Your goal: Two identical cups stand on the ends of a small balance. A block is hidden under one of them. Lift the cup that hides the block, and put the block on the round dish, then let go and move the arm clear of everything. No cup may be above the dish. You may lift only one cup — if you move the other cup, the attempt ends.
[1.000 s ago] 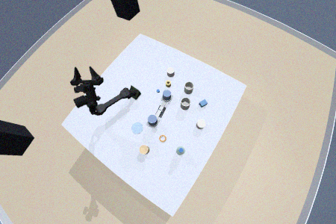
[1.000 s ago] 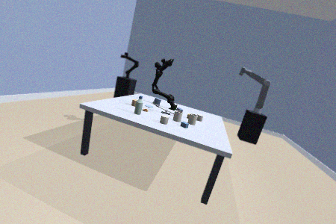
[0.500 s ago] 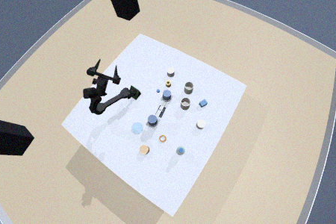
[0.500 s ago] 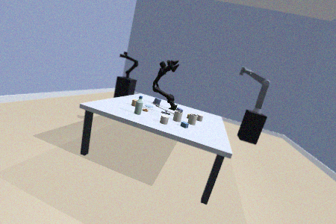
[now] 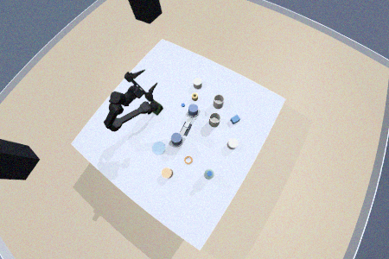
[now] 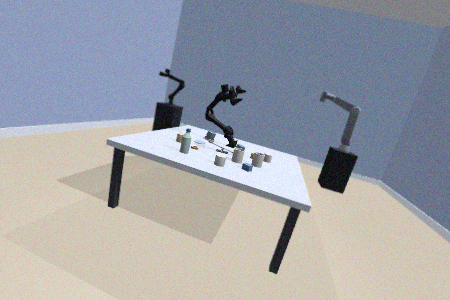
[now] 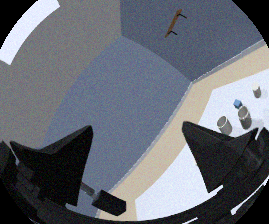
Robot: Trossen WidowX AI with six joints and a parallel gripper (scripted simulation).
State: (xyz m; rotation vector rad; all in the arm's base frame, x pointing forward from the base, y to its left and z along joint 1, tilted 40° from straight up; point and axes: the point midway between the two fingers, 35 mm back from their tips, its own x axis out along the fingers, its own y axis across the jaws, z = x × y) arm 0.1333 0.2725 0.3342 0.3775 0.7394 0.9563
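The blue cup lies 16 cm ahead of my gripper tip, 12 cm to the left of it and 42 cm below it. The rest, counted from my gripper tip: pale blue round dish: 9 cm ahead, 27 cm to the right, 48 cm below; then orange cylinder: 27 cm ahead, 37 cm to the right, 45 cm below; then blue block: 46 cm ahead, 22 cm to the left, 46 cm below.
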